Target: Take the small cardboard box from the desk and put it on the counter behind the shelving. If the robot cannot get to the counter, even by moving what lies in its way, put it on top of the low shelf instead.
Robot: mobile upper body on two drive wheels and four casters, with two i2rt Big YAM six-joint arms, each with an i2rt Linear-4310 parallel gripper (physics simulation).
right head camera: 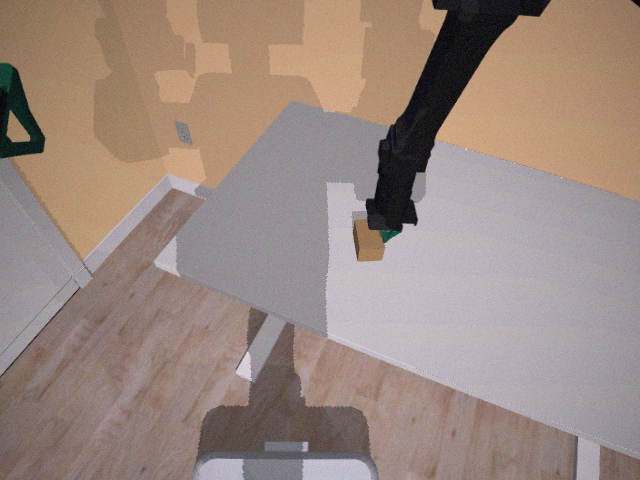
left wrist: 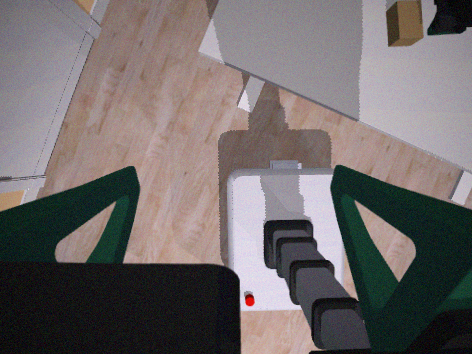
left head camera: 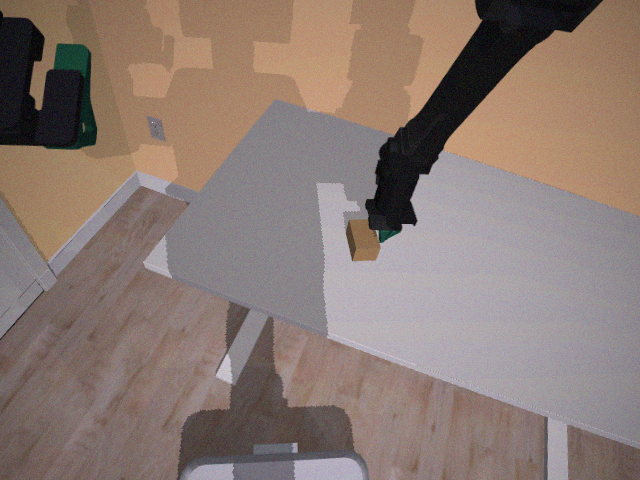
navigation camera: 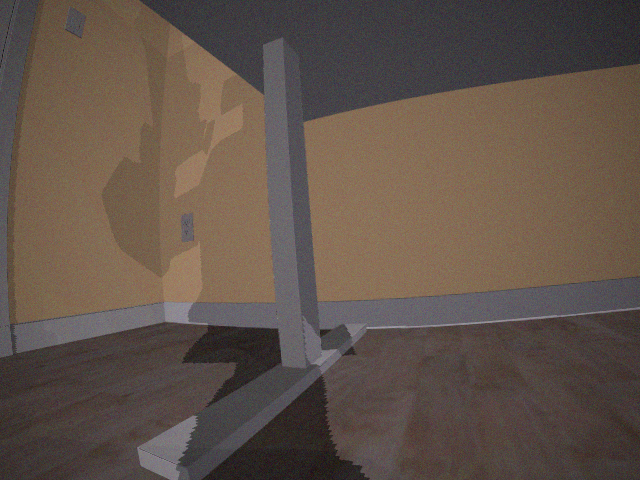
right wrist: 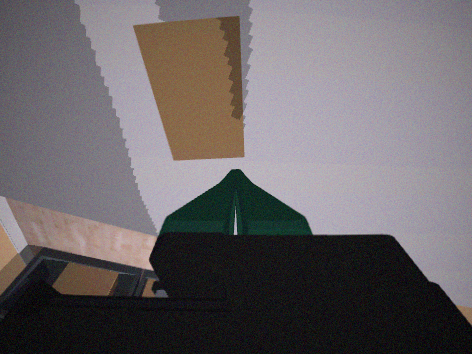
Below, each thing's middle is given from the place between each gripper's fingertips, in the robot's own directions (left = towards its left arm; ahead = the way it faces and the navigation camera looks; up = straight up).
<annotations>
Right now my left hand is 340 mm short of the small cardboard box (left head camera: 363, 242), 420 mm to the left of it and 540 mm above it.
I see my right gripper 40 mm short of the small cardboard box, 30 mm to the right of it and 50 mm above it.
</annotations>
